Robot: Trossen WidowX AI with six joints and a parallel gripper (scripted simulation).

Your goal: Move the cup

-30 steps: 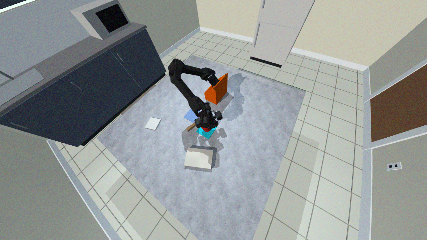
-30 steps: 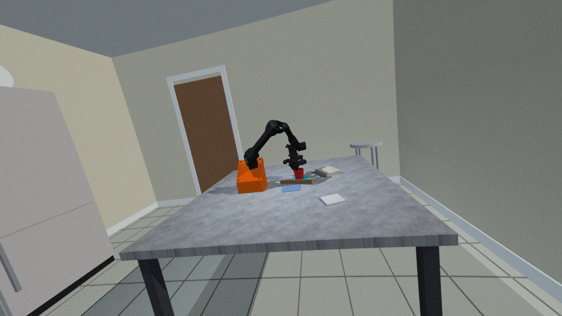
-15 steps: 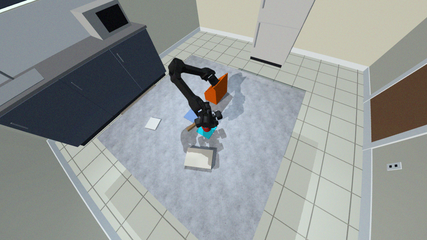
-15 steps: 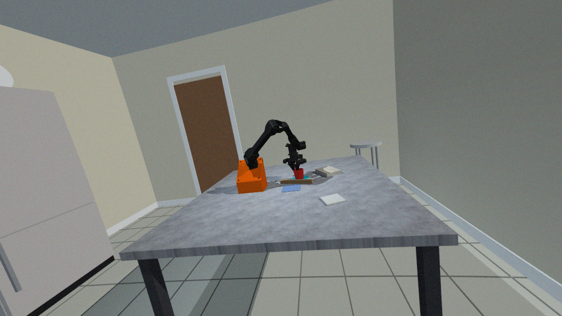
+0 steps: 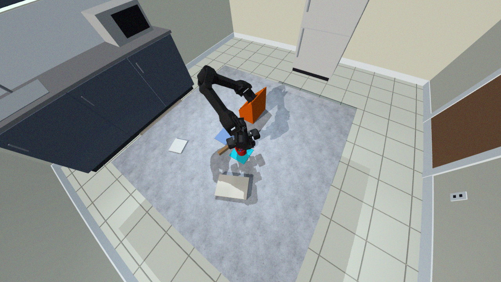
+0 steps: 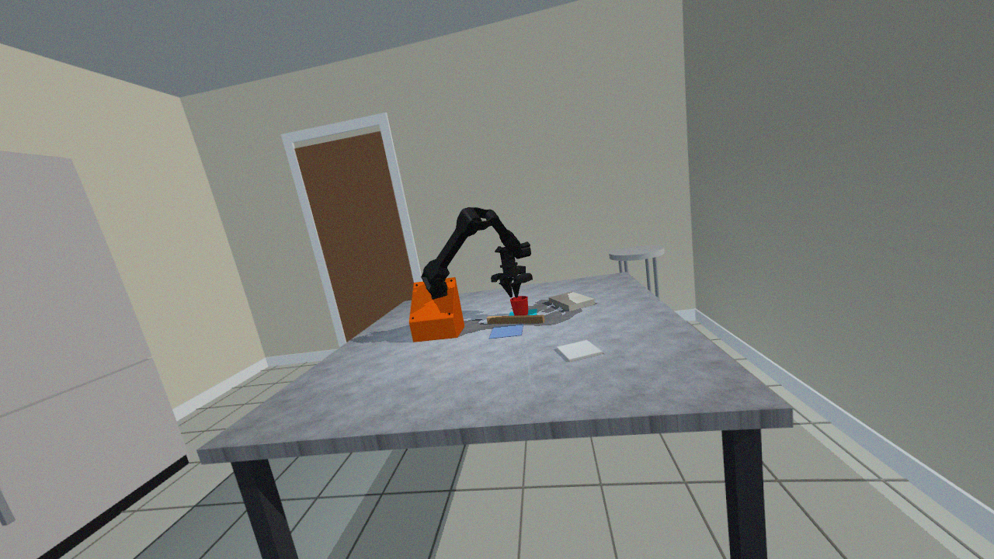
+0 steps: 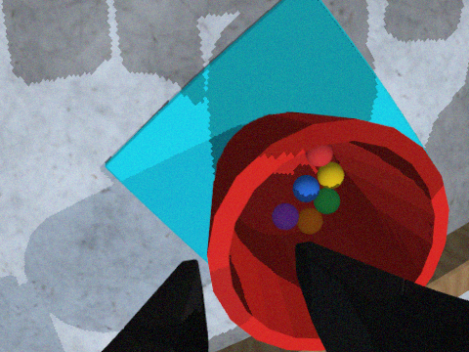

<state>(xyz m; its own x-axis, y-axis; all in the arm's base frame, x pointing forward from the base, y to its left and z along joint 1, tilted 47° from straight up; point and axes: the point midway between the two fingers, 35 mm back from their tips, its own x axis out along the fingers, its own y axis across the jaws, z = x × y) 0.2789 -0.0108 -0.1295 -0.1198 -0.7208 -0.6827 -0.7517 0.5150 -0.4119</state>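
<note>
Right now my gripper tip is 4 cm above the red cup, 2 cm to the left of it and 2 cm short of it. Also, from my gripper tip: green marble: 6 cm below, 4 cm to the right, 3 cm ahead; then cyan pad: 8 cm below, 2 cm to the right, 2 cm ahead; then orange marble: 6 cm below, 4 cm to the right, 1 cm ahead.
</note>
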